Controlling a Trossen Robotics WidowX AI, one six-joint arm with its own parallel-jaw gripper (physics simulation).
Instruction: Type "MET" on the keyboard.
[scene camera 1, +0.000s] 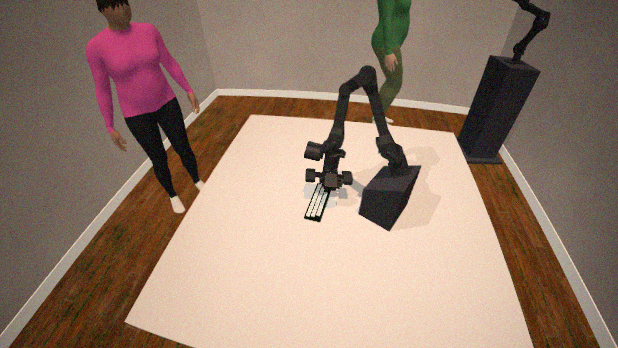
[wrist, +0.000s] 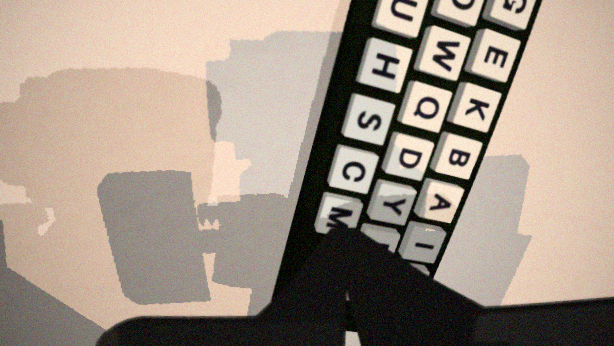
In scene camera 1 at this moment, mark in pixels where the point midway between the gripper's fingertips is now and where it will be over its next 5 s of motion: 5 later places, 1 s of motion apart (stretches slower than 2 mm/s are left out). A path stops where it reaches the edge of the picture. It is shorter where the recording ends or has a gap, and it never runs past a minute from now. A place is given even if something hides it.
The gripper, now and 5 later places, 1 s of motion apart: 326, 190; 315, 198; 311, 201; 312, 201; 312, 200; 316, 184
